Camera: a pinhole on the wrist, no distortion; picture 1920 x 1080 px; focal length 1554.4 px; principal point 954.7 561.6 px. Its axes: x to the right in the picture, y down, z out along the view. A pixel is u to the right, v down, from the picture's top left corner.
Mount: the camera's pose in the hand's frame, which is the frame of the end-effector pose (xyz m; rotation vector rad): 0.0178 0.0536 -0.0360 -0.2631 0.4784 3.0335
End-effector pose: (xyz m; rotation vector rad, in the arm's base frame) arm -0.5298 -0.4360 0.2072 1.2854 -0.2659 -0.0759
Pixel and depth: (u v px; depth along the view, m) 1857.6 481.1 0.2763
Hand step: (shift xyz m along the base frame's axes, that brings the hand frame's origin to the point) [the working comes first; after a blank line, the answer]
In the camera's frame: 0.1605 -0.0143 0.2763

-0.2364 -0.0963 0.1715
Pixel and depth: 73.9 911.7 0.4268
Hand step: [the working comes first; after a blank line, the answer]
In the camera's frame: -0.2418 0.0961 0.4268

0.0623 -0.4202 0.2220
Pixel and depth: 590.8 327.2 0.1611
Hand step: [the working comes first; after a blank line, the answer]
In the camera's frame: -0.0377 -0.0243 0.1611

-0.0084 -0.0780 0.1538
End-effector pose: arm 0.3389 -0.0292 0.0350 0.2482 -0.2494 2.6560
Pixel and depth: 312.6 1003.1 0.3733
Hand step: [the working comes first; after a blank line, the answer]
In the camera's frame: -0.1542 0.1060 0.3733

-0.0688 -0.0936 0.3741
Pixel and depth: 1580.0 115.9 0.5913
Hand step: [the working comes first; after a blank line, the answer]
In the camera's frame: 0.2379 -0.1695 0.5913

0.1300 -0.5743 0.2934
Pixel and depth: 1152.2 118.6 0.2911
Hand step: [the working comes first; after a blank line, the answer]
In the camera's frame: 0.0370 -0.0830 0.2911

-0.0247 -0.2657 0.1563
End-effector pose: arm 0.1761 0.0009 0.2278 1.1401 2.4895 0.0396
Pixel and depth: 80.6 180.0 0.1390
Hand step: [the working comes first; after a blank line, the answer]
In the camera's frame: -0.0782 -0.0341 0.1390

0.0830 0.1263 -0.0922
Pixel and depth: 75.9 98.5 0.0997
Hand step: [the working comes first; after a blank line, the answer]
In the camera's frame: -0.0564 -0.0297 0.0997

0.0664 0.1098 -0.0536
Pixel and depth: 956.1 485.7 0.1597
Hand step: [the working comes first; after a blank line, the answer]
In the camera's frame: 0.0001 -0.0078 0.1597

0.1248 0.0532 -0.0791
